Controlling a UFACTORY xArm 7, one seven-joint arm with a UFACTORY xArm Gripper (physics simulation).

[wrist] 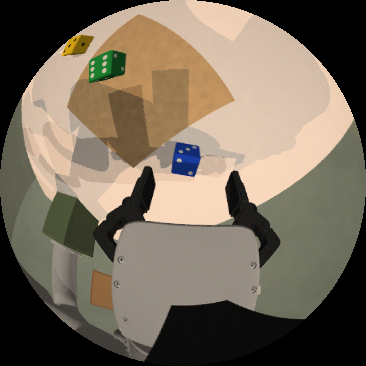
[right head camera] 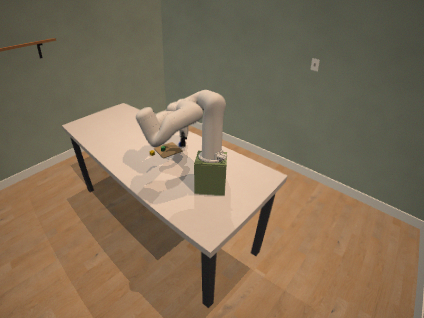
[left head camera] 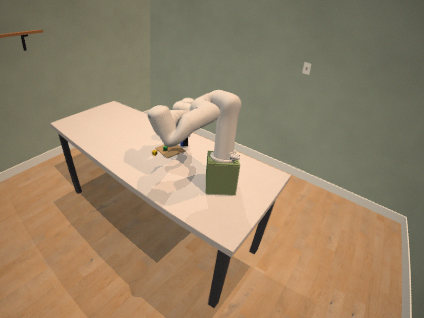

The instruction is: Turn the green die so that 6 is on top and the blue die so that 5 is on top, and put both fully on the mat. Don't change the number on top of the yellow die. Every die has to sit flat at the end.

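Note:
The green die sits on the tan mat, close to its edge; its 6 face looks up. The blue die is off the mat, near its lower corner in the wrist view; one visible face shows 3 and another shows 2. I cannot tell surely which is on top. The yellow die lies off the mat, past the green die; its top number is unclear. My gripper is wide open above the blue die, with the fingers apart from it.
The green base block carries the arm on the pale table. The arm reaches over the table above the mat. A long table edge runs behind the blue die.

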